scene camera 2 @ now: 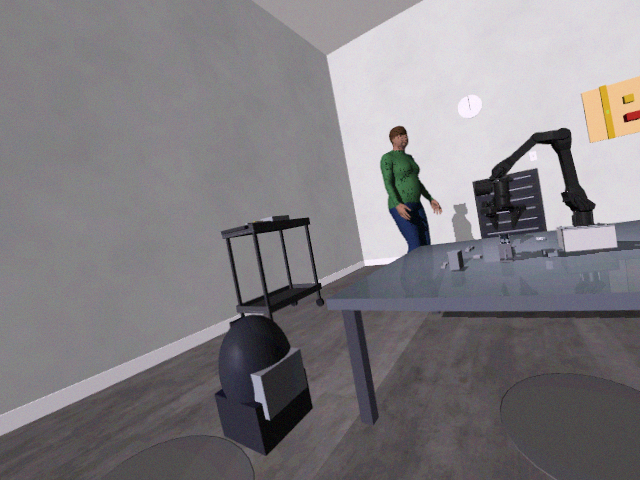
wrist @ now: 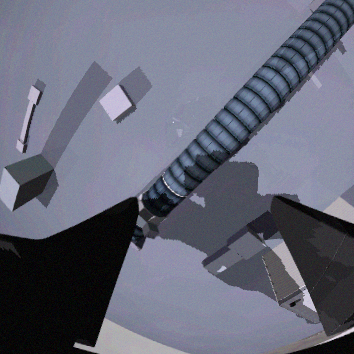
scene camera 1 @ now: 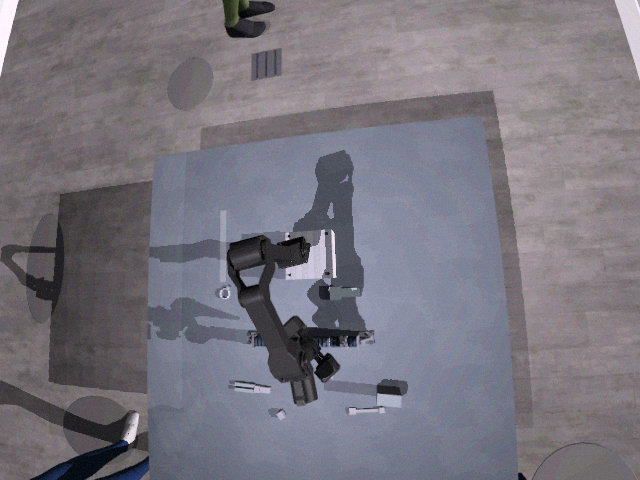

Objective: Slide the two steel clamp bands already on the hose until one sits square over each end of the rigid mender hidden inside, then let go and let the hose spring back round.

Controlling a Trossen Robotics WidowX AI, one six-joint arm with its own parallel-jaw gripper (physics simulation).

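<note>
The dark blue ribbed hose [scene camera 1: 323, 341] [wrist: 240, 117] lies across the table beneath the arm. In the wrist view it runs from the upper right down to the left fingertip. A steel clamp band [wrist: 149, 220] sits around it near that fingertip, partly hidden and in shadow. A thin pale ring [wrist: 171, 187] circles the hose a little inward of the band. I cannot make out the other band. My gripper [scene camera 2: 505, 226] [wrist: 206, 203] is open and empty above the hose, its fingers wide apart and set askew to it. The mender is hidden inside the hose.
A grey-white box [scene camera 1: 388, 397] [scene camera 2: 455, 259] [wrist: 25, 182], a small cube [scene camera 1: 280, 413] [wrist: 117, 103] and a bar-shaped piece [scene camera 1: 366, 410] [wrist: 28, 120] lie on one side of the hose. A flat block [scene camera 1: 344, 291] and the white base box [scene camera 1: 321, 258] [scene camera 2: 589, 238] are on the other.
</note>
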